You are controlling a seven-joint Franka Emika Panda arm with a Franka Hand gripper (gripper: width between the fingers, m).
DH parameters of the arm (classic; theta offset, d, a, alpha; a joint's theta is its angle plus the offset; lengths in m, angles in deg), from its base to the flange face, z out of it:
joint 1: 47.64 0.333 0 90
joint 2: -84.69 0 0 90
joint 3: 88.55 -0.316 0.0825 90
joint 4: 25.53 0 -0.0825 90
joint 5: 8.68 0.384 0 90
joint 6: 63.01 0 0.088 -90
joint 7: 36.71 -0.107 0 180
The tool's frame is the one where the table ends.
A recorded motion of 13 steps. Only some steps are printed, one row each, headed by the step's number.
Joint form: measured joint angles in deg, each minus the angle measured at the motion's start. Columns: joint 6, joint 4, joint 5, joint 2, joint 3, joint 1, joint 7.
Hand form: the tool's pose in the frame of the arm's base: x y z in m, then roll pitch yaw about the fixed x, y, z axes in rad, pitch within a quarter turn. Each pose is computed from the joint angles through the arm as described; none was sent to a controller.
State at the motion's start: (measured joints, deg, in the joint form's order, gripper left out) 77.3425 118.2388 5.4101 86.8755 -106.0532 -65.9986 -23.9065
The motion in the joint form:
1: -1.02 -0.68 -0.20 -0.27 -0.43 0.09 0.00
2: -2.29 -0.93 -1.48 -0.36 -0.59 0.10 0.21
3: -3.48 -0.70 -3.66 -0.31 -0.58 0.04 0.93
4: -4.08 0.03 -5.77 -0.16 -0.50 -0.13 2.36
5: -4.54 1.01 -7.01 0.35 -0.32 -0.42 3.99
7: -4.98 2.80 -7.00 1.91 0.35 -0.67 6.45
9: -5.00 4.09 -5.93 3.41 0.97 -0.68 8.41
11: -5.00 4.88 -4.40 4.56 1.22 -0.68 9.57
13: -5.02 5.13 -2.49 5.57 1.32 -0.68 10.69
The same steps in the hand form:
1: 0.4614 -0.0025 0.2937 -2.9942 0.0135 0.0314
2: 0.4605 -0.0005 0.2929 -3.0028 0.0324 0.0582
3: 0.4568 -0.0008 0.2900 -3.0211 0.0563 0.1007
4: 0.4510 -0.0029 0.2854 -3.0389 0.0771 0.1495
5: 0.4442 -0.0068 0.2822 -3.0483 0.0936 0.1862
7: 0.4328 -0.0140 0.2814 -3.0477 0.1034 0.2125
9: 0.4255 -0.0188 0.2839 -3.0405 0.0961 0.2208
11: 0.4213 -0.0205 0.2870 -3.0295 0.0850 0.2159
13: 0.4204 -0.0210 0.2925 -3.0160 0.0658 0.2083

